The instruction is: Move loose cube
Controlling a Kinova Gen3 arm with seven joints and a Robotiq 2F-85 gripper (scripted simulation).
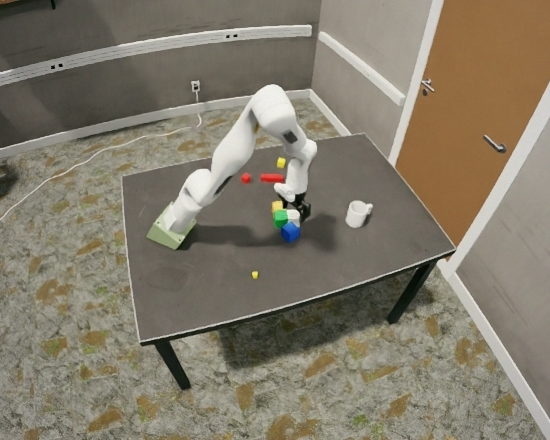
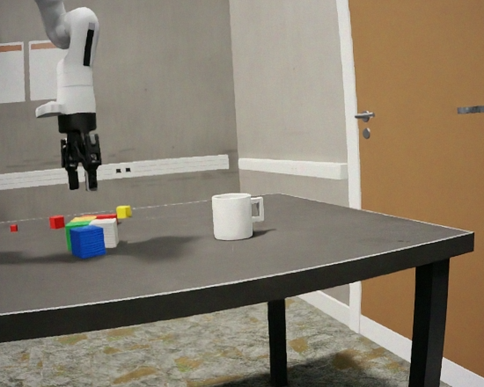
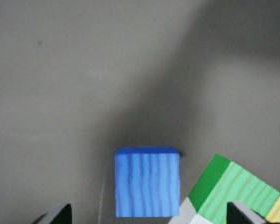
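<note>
Right now the blue cube is 110 mm below my hand. The rest, counted from my hand: white mug: 300 mm ahead, 70 mm to the right, 90 mm below; then tiny yellow cube: 220 mm behind, 100 mm to the right, 120 mm below; then red bar: 110 mm ahead, 320 mm to the left, 120 mm below.
</note>
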